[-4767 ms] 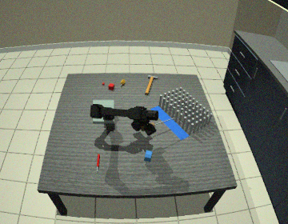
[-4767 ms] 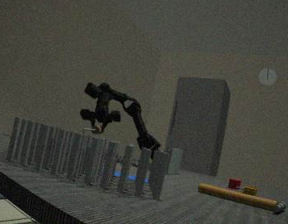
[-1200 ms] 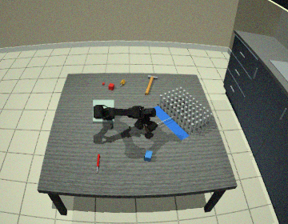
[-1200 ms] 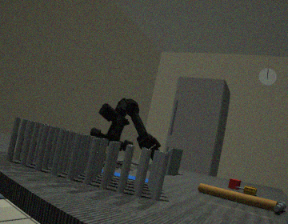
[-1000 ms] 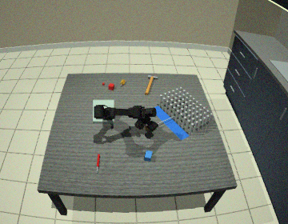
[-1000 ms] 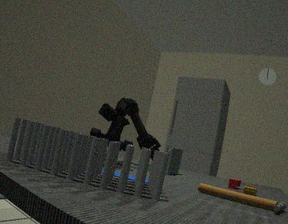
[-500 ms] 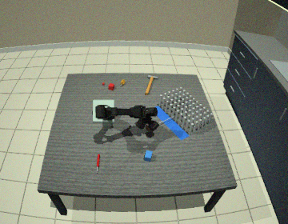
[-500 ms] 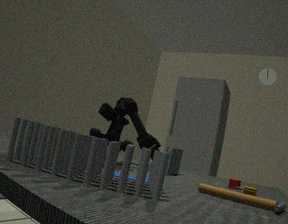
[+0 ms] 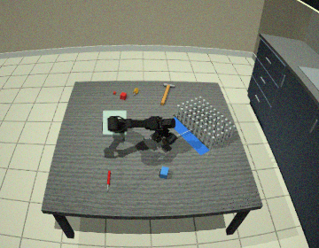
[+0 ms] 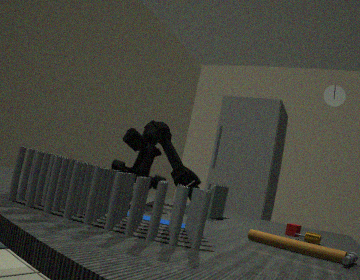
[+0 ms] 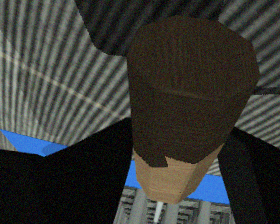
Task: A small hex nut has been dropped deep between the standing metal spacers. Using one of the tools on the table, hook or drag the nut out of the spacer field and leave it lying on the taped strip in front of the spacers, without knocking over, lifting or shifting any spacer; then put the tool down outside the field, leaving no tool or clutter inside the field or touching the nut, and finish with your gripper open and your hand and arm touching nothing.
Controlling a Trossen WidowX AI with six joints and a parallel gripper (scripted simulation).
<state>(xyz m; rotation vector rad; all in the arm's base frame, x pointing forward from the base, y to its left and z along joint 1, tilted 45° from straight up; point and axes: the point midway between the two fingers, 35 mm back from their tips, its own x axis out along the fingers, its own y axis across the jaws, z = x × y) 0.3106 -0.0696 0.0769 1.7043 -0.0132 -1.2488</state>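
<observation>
My gripper tip is now 130 mm short of the blue taped strip, 70 mm to the right of it and 30 mm above it. From my gripper tip the other things lie so: wooden-handled hook tool: 90 mm ahead, 50 mm to the left; then red screwdriver: 390 mm behind, 340 mm to the right, 30 mm below; then blue cube: 260 mm to the right, 60 mm behind, 10 mm below.
</observation>
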